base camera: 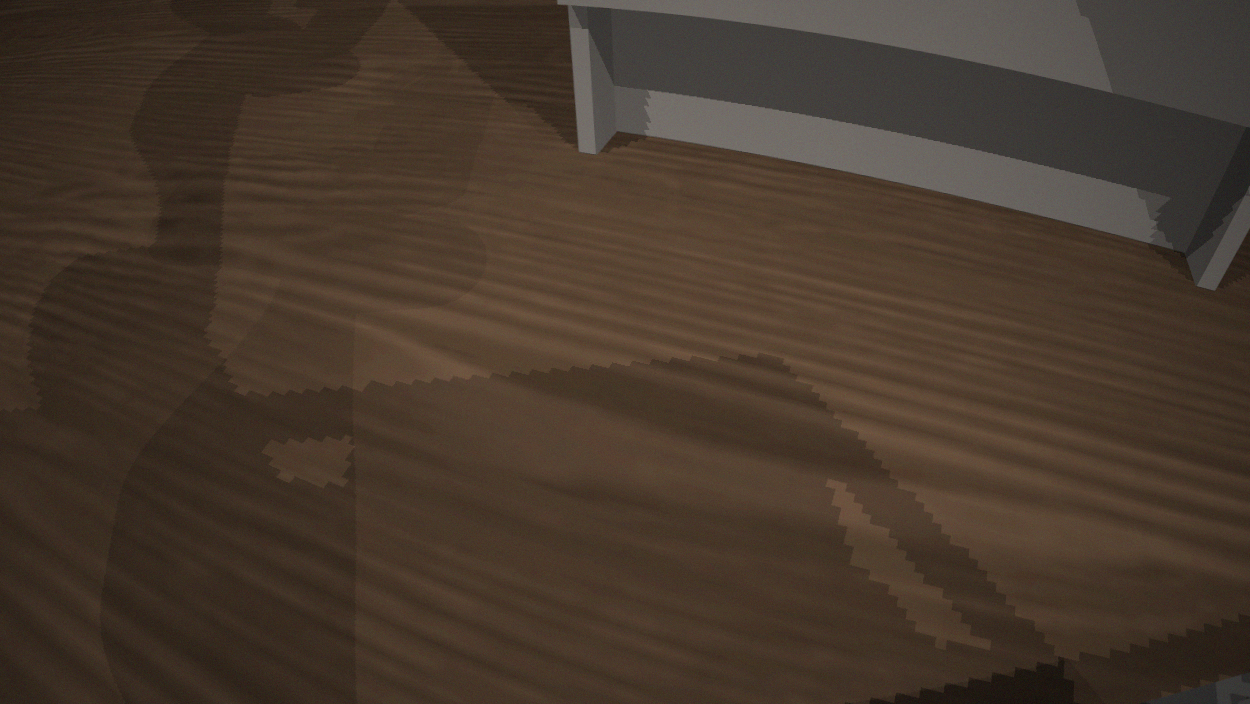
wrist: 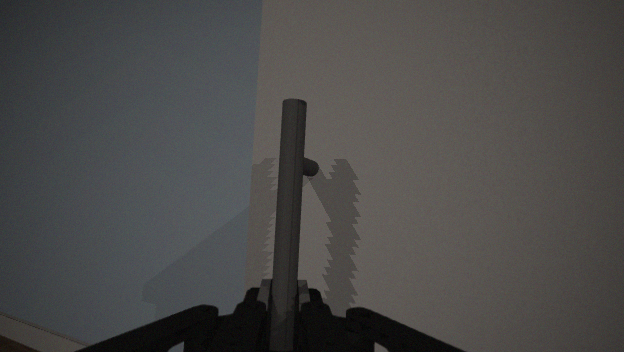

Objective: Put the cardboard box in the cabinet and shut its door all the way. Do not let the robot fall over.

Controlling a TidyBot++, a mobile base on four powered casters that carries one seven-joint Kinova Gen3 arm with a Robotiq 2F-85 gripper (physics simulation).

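Frame: origin at the arm's base, x back, y left, z down, level; centimetres.
Where they show: gripper, fingertip midpoint: (wrist: 283, 296).
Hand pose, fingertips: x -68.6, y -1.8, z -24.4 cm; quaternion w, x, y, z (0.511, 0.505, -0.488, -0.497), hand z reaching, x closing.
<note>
Each offset is from my fingertips to the top centre of the thing. "spot": to the spot under its first point. Level surfaces: height alone.
The cabinet's pale door {spot: dx +3.6, dy -8.5, dz -8.5 cm} (wrist: 465, 150) fills the right of the wrist view, and its left edge runs up the middle. A grey vertical bar handle {spot: dx +3.3, dy +0.0, dz -7.2 cm} (wrist: 292, 165) stands out from the door near that edge, with a short round post behind it. My gripper (wrist: 283, 296) is shut on the handle, with one fingertip on each side of the bar. In the base view, the cabinet's lower part {spot: dx +9.1, dy -19.9, dz +47.2 cm} (base camera: 874, 19) shows at the top right on short legs. The cardboard box does not show in either view, and the cabinet's inside is hidden.
A blue-grey wall (wrist: 125, 125) lies behind and left of the door in the wrist view, with a pale baseboard (wrist: 45, 331) at the bottom left. The brown wood floor {dz +64.1 cm} (base camera: 699, 262) stretches in front of the cabinet, crossed by shadows. A cabinet leg {spot: dx -3.1, dy +0.7, dz +58.1 cm} (base camera: 584, 96) stands on it.
</note>
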